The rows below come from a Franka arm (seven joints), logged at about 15 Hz.
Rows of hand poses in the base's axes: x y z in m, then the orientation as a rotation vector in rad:
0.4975, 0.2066, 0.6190, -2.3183, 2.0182, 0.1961
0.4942, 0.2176, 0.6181, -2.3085, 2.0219, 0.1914
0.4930, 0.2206, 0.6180, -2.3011, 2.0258, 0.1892
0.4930, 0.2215, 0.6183, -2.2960, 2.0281, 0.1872
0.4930, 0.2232, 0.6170, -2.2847, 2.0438, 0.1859
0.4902, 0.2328, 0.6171, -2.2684, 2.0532, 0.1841
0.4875, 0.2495, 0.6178, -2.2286, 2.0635, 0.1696
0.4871, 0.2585, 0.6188, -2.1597, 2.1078, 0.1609
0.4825, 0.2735, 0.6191, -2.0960, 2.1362, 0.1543
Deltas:
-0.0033, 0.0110, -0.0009, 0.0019, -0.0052, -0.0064
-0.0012, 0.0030, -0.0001, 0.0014, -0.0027, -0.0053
0.0000, 0.0009, 0.0003, 0.0009, -0.0023, -0.0035
0.0000, 0.0017, -0.0013, -0.0023, 0.0014, -0.0124
-0.0028, 0.0096, 0.0001, 0.0035, -0.0039, -0.0120
-0.0027, 0.0167, 0.0007, 0.0110, -0.0204, -0.0242
-0.0004, 0.0090, 0.0010, 0.0108, -0.0132, -0.0536
-0.0046, 0.0150, 0.0003, 0.0159, -0.0167, -0.0446

